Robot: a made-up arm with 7 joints.
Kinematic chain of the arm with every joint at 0, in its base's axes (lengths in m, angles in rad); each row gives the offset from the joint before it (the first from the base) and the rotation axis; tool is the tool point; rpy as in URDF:
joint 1: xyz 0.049 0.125 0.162 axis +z
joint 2: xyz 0 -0.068 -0.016 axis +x
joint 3: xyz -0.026 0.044 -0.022 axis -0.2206 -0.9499 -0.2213
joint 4: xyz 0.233 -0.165 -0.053 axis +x
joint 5: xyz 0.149 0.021 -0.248 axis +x
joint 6: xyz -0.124 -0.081 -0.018 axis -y
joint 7: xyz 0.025 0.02 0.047 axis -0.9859 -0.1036 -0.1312
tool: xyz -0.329 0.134 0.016 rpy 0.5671 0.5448 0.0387
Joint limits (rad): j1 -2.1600..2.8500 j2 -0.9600..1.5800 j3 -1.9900..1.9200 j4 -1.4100..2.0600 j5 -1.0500..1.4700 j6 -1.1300..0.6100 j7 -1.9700..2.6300
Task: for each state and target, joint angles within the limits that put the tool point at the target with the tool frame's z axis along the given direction. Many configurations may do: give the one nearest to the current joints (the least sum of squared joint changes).
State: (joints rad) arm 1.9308 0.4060 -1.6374 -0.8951 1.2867 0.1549 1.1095
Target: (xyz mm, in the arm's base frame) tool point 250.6 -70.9 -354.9 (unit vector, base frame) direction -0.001 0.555 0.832
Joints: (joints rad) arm 1.9396 0.4311 -0.8948 -1.2285 1.0879 0.6100 0.8814
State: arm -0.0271 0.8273 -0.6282 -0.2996 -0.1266 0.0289 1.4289
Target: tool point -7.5 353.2 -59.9 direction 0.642 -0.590 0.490
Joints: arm -0.5745 1.1080 -0.4324 -0.1895 0.1091 -0.4292 1.0034
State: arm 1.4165 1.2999 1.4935 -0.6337 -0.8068 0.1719 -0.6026
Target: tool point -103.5 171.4 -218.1 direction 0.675 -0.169 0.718
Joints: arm 1.9360 1.4773 1.0274 -0.6004 -0.7159 0.4294 -0.3471
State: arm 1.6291 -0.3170 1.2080 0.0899 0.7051 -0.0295 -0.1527
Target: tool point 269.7 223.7 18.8 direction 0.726 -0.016 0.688
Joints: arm 1.6271 -0.2629 1.0664 0.1243 0.6818 0.0345 -0.1309
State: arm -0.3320 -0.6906 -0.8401 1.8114 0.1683 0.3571 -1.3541
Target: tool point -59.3 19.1 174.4 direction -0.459 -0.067 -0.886
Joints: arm -0.3815 -0.8588 -1.1107 2.0055 -0.2782 -0.0287 -1.1134
